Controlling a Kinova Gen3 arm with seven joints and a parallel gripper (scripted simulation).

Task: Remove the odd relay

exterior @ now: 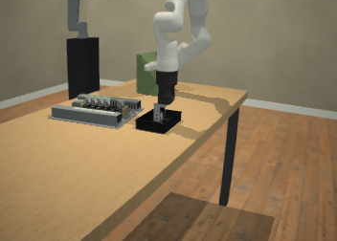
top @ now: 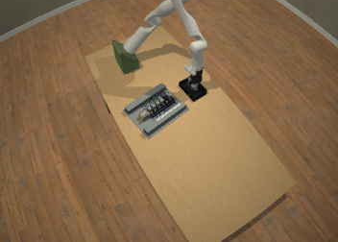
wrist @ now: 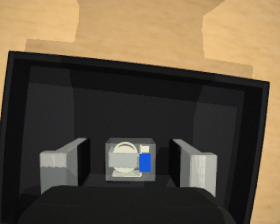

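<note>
Now: the black parts tray 2 cm below my hand. Also, from my hand: grey relay panel: 2 cm behind, 28 cm to the right, 2 cm below.
</note>
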